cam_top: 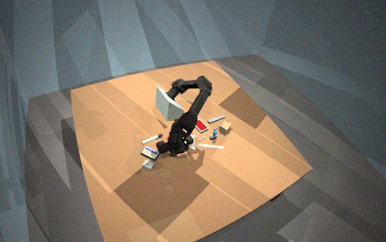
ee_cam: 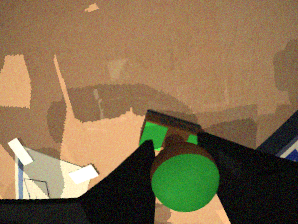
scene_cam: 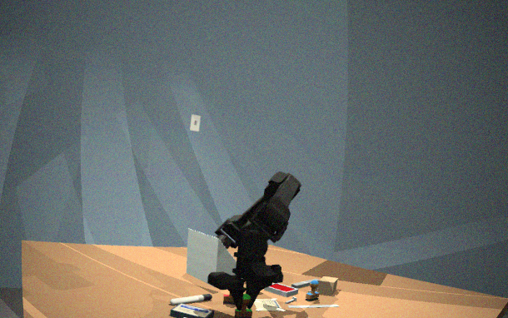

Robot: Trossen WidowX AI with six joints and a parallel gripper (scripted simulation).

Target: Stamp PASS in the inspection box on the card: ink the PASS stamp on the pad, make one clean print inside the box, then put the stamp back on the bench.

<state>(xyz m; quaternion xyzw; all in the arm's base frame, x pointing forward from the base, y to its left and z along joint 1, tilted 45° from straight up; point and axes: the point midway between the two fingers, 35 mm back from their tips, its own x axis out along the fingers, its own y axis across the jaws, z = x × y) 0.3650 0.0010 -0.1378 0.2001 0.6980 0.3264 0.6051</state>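
Right now my gripper tip is 16 cm past the red ink pad, 23 cm to the right of it and 2 cm above it. The rest, counted from my gripper tip: red-knobbed stamp 11 cm behind, 2 cm to the left, 1 cm below; green-knobbed stamp right at my gripper tip; blue-labelled box 4 cm behind, 12 cm to the right, 1 cm below.
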